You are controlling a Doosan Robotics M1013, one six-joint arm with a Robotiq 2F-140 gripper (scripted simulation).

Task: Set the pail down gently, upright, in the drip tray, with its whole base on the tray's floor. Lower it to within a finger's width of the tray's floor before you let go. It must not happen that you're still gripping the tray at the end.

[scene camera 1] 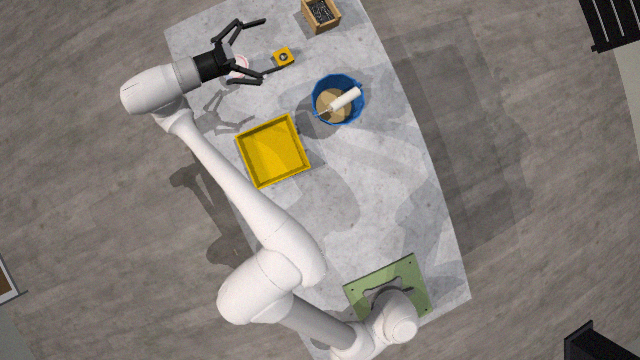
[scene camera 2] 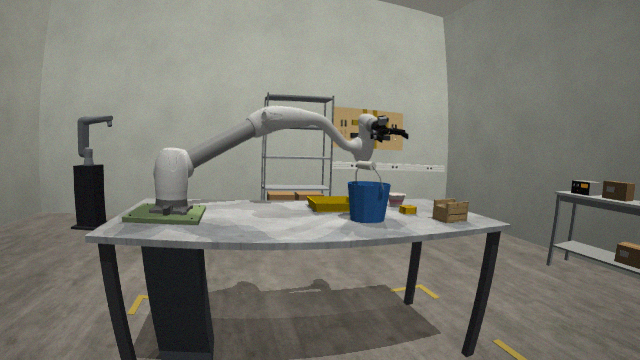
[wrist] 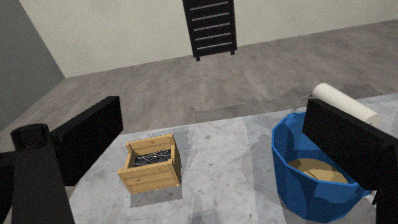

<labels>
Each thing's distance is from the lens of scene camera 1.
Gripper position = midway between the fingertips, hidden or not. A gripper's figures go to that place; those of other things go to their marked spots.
gripper (scene camera 1: 273, 43): 0.83 m
yellow drip tray (scene camera 1: 272, 151): 1.13 m
</labels>
